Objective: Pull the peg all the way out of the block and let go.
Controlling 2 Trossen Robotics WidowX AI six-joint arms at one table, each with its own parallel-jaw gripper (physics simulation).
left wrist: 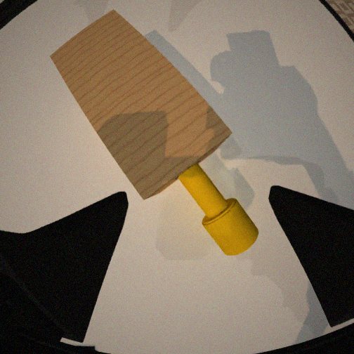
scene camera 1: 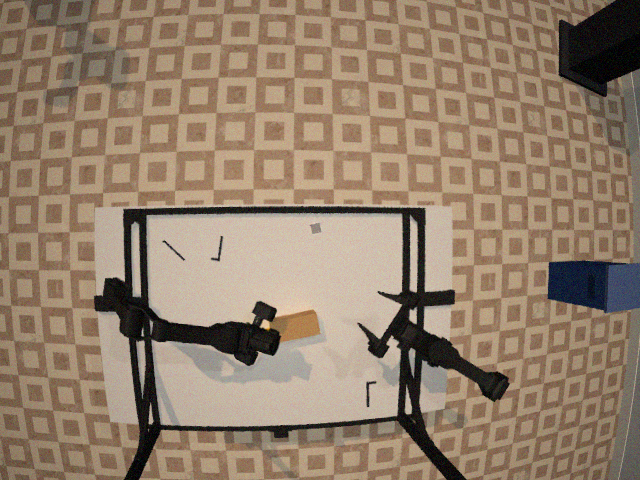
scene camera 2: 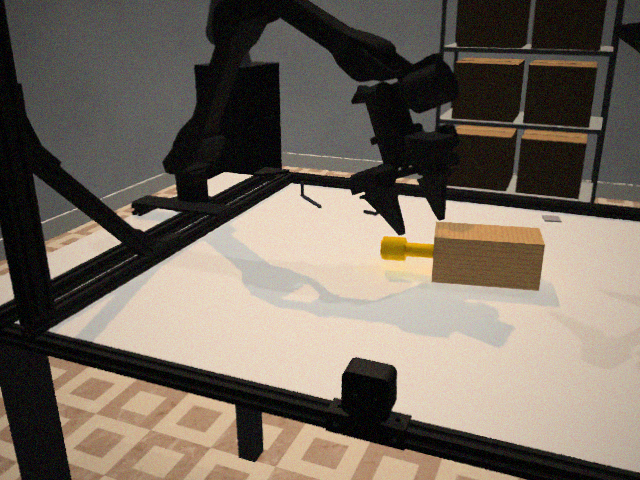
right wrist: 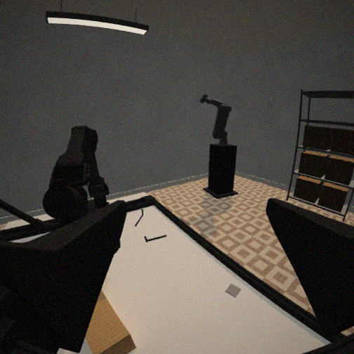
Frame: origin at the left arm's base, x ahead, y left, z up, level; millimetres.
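Where they show: left gripper, fingertip midpoint: [scene camera 2: 422, 227]; right gripper, fingertip midpoint: [scene camera 1: 367, 307] [scene camera 2: 635, 29]; left arm's base at its link origin: [scene camera 1: 118, 290] [scene camera 2: 192, 200].
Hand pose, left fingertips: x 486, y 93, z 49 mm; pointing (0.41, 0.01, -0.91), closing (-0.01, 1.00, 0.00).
Things, the pixels of their centre, and the offset from my left fingertips. "*": a spot on its surface instead.
- wooden block at the middle of its body: [scene camera 2: 485, 254] [scene camera 1: 293, 326] 78 mm ahead, 50 mm left, 34 mm down
- yellow peg at the middle of its body: [scene camera 2: 424, 250] 7 mm ahead, 2 mm right, 34 mm down
- grey square at a spot on its surface: [scene camera 2: 551, 218] [scene camera 1: 315, 229] * 19 mm ahead, 357 mm left, 65 mm down
The wooden block [scene camera 1: 299, 326] [scene camera 2: 485, 258] [left wrist: 125, 100] [right wrist: 107, 325] lies on the white table. The yellow peg [scene camera 2: 393, 248] [left wrist: 231, 227] sticks out level from the block's left end in scene camera 2, its thin shaft entering the block and its thick head outside. In scene camera 1 the left arm mostly hides the peg. My left gripper [scene camera 2: 420, 226] [left wrist: 199, 195] is open and points down, its fingertips just above the peg. In the left wrist view the peg's head lies between the fingers, slanted to them. My right gripper [scene camera 1: 369, 308] [right wrist: 198, 206] is open and empty, off to the block's right in scene camera 1.
A black frame [scene camera 1: 273, 210] [scene camera 2: 155, 367] borders the table. A small camera housing [scene camera 2: 369, 384] stands on its near bar. A grey square [scene camera 1: 315, 228] [scene camera 2: 551, 218] [right wrist: 233, 290] and thin black angle marks lie on the table. Shelves with boxes [scene camera 2: 488, 93] stand beyond it.
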